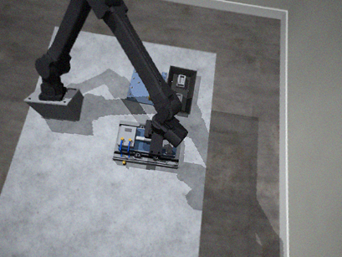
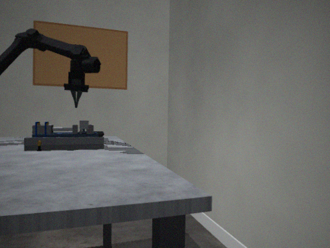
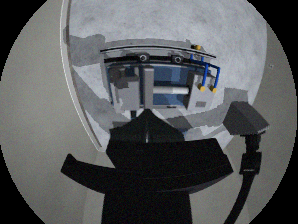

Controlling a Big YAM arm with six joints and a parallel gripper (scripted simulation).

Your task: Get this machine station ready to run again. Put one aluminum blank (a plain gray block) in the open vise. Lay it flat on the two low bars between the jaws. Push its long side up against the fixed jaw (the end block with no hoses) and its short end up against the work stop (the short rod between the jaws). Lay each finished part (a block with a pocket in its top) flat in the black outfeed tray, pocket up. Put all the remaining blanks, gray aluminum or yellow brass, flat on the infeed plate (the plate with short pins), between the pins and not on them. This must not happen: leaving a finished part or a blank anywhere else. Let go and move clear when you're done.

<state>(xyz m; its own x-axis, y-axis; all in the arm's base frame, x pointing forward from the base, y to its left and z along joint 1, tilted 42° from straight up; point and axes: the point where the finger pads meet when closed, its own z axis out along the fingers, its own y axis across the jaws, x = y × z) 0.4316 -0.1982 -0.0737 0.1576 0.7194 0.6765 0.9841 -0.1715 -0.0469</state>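
The gray block is 30 mm ahead of my hand and 80 mm below it. From my hand the other things lie so: yellow brass blank 10 mm behind, 260 mm to the left, 150 mm below; then vise 40 mm behind, 10 mm to the left, 140 mm below; then blue infeed plate 40 mm behind, 310 mm to the left, 180 mm below.
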